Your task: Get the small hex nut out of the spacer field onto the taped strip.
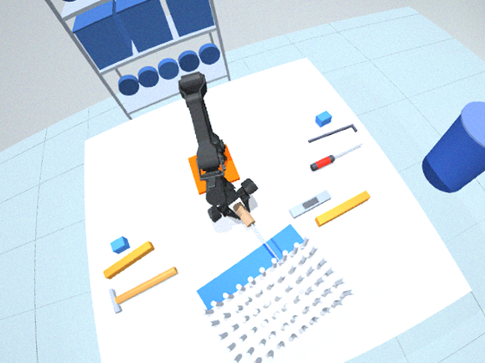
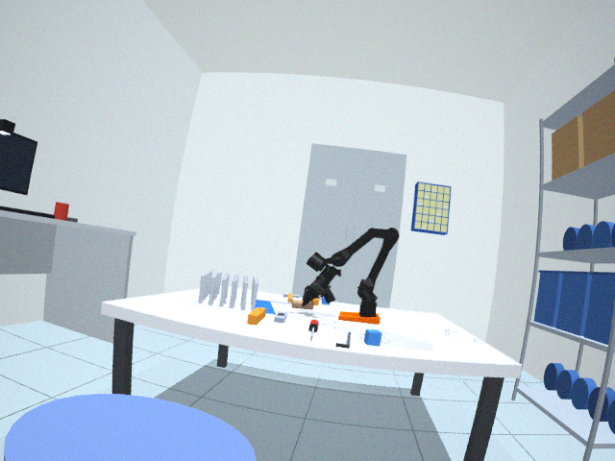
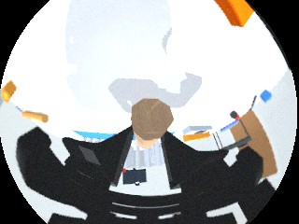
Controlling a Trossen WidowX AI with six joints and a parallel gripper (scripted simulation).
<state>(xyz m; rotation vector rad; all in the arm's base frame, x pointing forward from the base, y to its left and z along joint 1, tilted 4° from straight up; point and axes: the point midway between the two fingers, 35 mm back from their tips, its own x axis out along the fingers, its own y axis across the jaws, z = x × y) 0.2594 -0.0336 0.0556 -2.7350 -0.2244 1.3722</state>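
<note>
Now: gripper tip 160 mm short of the blue taped strip, 70 mm to the left of it and 30 mm above it. Round my gripper tip: wooden-handled pick tool 100 mm ahead, 10 mm to the left; then hex nut 320 mm ahead, 30 mm to the left, 30 mm below; then grey plate 80 mm ahead, 230 mm to the left, 20 mm below.
</note>
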